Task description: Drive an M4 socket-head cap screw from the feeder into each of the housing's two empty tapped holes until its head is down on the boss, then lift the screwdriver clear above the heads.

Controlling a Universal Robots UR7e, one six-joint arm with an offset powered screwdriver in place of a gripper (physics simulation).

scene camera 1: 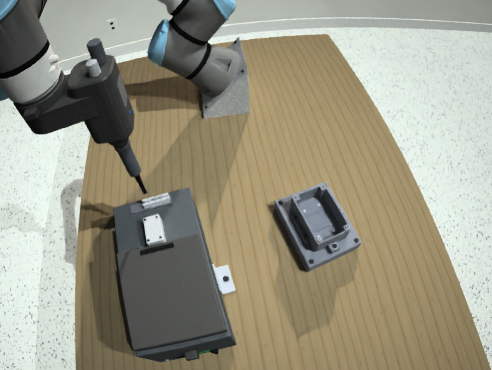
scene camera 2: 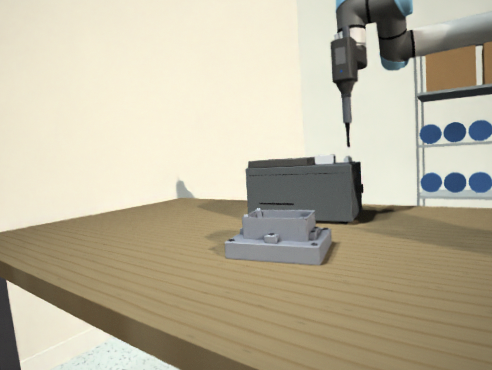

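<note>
My screwdriver [scene camera 1: 145, 192] [scene camera 2: 348, 145] points down, its thin dark bit just above the pick-up end of the dark feeder [scene camera 1: 172, 295] [scene camera 2: 300, 192]. A small gap shows under the tip in scene camera 2, and no screw is visible on the bit. The silvery pick-up block [scene camera 1: 156, 201] [scene camera 2: 348, 159] sits at the feeder's end nearest the robot base. The grey housing [scene camera 1: 324, 258] [scene camera 2: 277, 253] stands apart from the feeder, with an open box on a flat base. A small boss [scene camera 1: 334, 247] [scene camera 2: 271, 238] with a dark hole projects beside the box. Which tapped holes are empty is too small to tell.
A white plate [scene camera 1: 154, 229] [scene camera 2: 324, 159] lies on the feeder top. A white tab [scene camera 1: 226, 280] sticks out from the feeder's side towards the housing. The robot's base plate [scene camera 1: 235, 103] is at the table's back. A shelf rack [scene camera 2: 420, 130] stands behind the table.
</note>
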